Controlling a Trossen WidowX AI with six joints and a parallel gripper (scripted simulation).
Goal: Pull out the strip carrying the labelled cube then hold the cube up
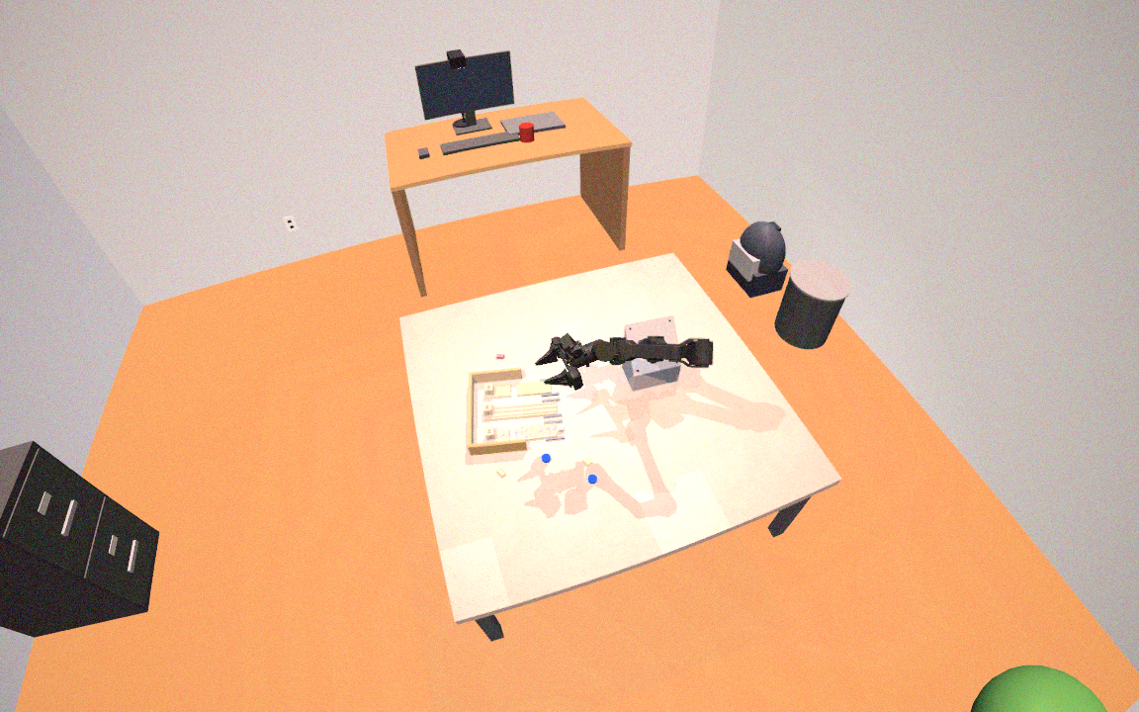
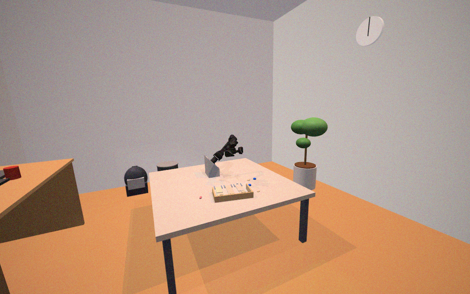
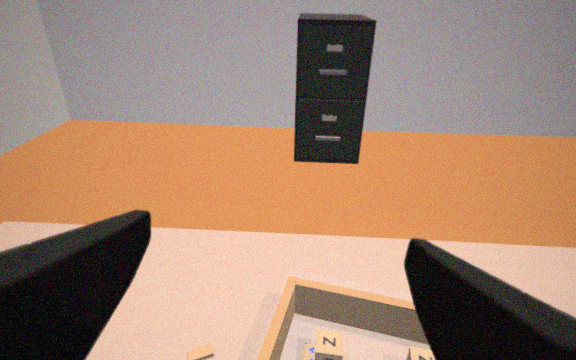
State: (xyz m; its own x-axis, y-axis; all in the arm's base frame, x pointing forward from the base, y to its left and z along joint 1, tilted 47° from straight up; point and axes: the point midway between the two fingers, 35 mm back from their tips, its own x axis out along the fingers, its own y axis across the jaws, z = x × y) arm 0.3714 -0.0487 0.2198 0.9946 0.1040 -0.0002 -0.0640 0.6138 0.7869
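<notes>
The plain pale cube lies 30 cm below my gripper tip, 5 cm behind it and 1 cm to the left of it. The rest, counted from my gripper tip: pink piece (39 cm to the right, 31 cm below, 7 cm ahead); pale yellow strip (31 cm below, 20 cm to the right, 1 cm behind).
</notes>
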